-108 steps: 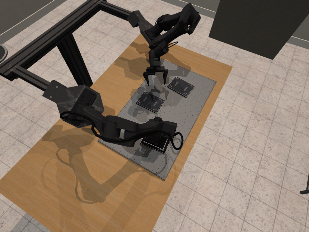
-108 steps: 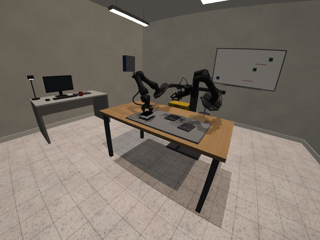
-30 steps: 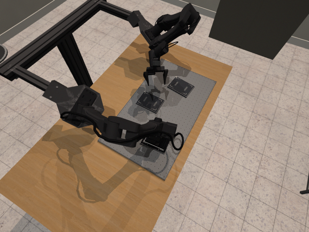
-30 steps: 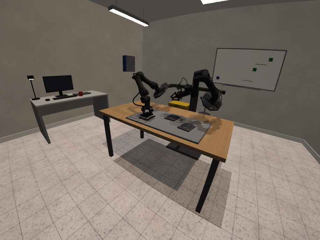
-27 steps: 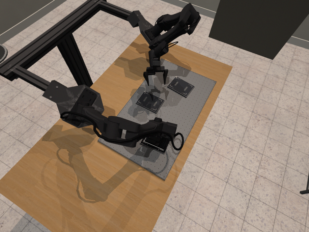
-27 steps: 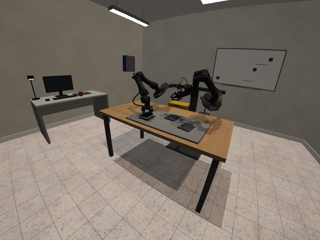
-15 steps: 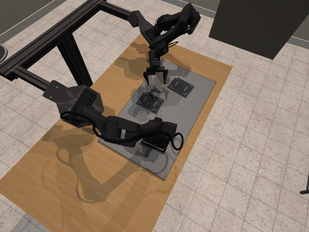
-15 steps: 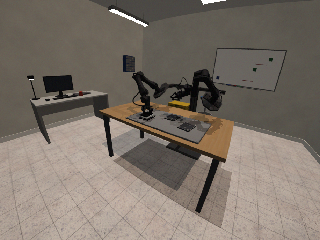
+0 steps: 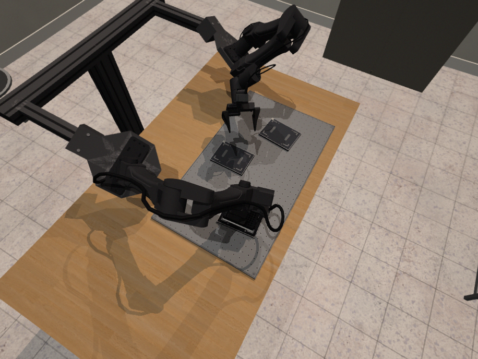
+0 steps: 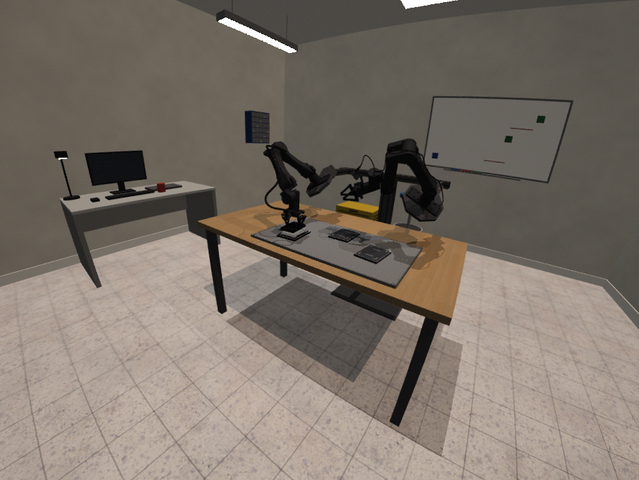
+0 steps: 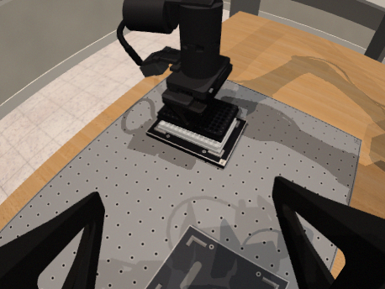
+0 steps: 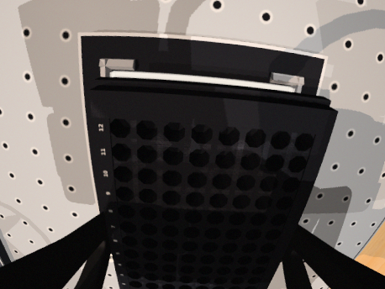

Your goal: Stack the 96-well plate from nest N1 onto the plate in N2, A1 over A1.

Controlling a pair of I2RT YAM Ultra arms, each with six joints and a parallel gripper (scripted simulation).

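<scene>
Now: right hand 30 mm above the white 96-well plate. The rest, counted from my right hand: black 96-well plate right at my right hand.
</scene>
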